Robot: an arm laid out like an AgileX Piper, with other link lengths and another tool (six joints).
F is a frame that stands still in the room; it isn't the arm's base.
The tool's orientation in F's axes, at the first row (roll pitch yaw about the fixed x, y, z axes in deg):
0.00, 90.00, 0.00
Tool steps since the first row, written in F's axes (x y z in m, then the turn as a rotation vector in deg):
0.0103, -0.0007, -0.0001, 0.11, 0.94, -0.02
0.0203, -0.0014, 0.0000, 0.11, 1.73, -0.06
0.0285, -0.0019, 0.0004, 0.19, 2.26, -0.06
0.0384, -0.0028, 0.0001, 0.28, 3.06, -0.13
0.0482, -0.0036, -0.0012, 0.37, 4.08, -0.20
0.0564, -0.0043, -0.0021, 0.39, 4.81, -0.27
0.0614, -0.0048, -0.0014, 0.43, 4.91, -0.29
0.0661, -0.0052, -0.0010, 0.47, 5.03, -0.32
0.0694, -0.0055, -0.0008, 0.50, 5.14, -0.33
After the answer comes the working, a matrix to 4 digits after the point.
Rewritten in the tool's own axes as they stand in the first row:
0.0001, -0.0007, 0.0103, 0.02, 0.94, 0.11
0.0000, -0.0014, 0.0203, 0.06, 1.73, 0.11
-0.0004, -0.0019, 0.0285, 0.06, 2.26, 0.19
-0.0001, -0.0028, 0.0384, 0.13, 3.06, 0.28
0.0012, -0.0036, 0.0482, 0.20, 4.08, 0.37
0.0021, -0.0043, 0.0564, 0.27, 4.81, 0.39
0.0014, -0.0048, 0.0614, 0.29, 4.91, 0.43
0.0010, -0.0052, 0.0661, 0.32, 5.03, 0.47
0.0008, -0.0055, 0.0694, 0.33, 5.14, 0.50

The tool's axes in the first row as the columns of a matrix, in F's axes (rounded; the answer above uses it unrounded):
0.0000, 0.0000, 1.0000
0.0000, 1.0000, 0.0000
-1.0000, 0.0000, 0.0000

